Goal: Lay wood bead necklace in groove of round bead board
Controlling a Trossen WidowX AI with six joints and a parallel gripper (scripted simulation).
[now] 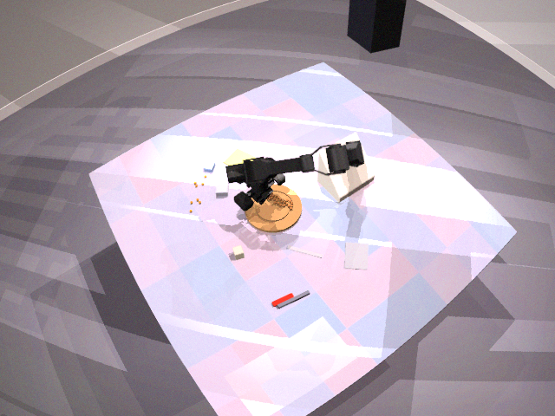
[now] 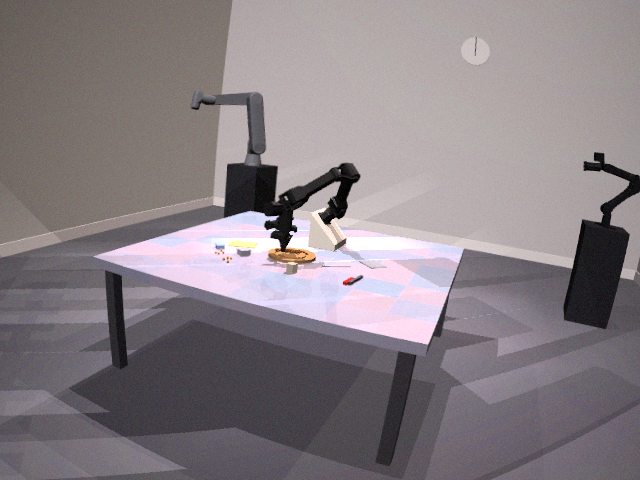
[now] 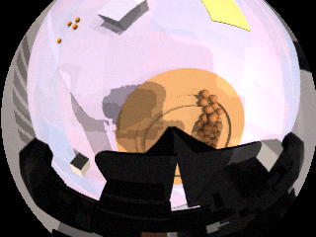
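The round bead board lies 30 mm behind my gripper tip, 30 mm to the left of it and 10 mm below it. Round my gripper tip: cream cube (150 mm ahead, 140 mm to the left); then white block (90 mm ahead, 130 mm to the right, 10 mm below); then yellow sheet (30 mm behind, 230 mm to the right, 20 mm below).
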